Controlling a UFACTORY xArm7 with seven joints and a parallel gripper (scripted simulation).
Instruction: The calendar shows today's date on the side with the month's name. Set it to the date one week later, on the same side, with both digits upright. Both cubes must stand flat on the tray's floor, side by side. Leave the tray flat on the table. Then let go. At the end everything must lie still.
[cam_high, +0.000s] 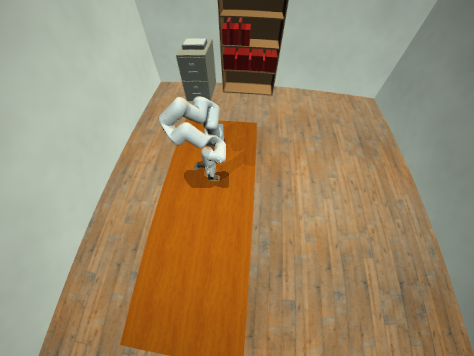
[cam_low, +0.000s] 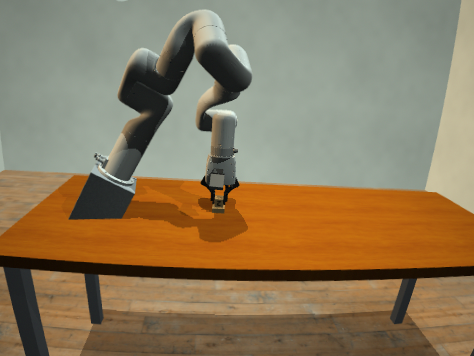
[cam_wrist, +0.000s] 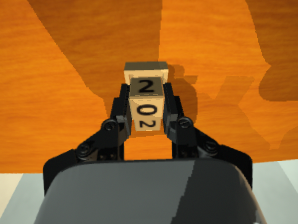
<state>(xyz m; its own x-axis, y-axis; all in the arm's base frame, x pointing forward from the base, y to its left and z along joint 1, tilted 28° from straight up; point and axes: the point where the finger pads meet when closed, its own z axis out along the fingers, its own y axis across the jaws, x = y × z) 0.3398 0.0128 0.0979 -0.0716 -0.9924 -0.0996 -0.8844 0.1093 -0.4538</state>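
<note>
My gripper is now 4 cm above the wooden tray and 2 cm to the right of it.
</note>
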